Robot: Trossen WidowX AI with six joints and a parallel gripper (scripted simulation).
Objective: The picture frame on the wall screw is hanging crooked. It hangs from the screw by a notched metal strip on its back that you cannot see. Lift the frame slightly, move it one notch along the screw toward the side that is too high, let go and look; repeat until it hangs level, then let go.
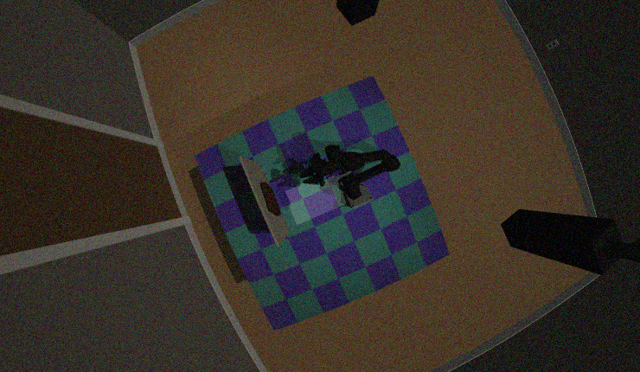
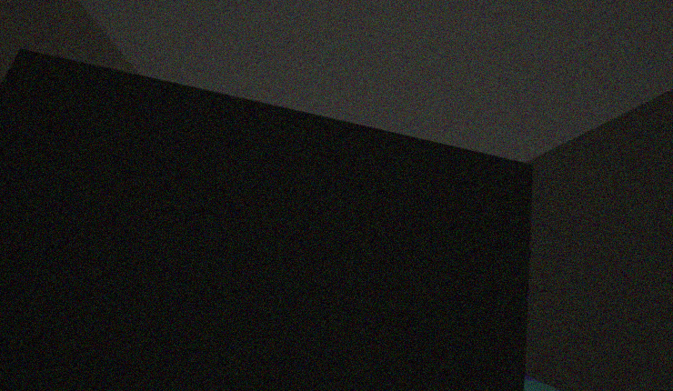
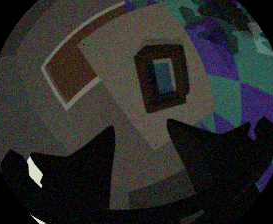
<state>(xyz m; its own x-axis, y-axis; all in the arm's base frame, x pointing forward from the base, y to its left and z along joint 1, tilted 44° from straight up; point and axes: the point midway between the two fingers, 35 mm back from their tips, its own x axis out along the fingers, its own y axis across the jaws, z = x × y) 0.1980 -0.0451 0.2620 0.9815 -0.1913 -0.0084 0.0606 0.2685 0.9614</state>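
Now: gripper tip 200 mm short of the dark picture frame and 90 mm above it. From my gripper tip the other things lie so: pale wall panel (210 mm ahead, 20 mm to the right, 100 mm below).
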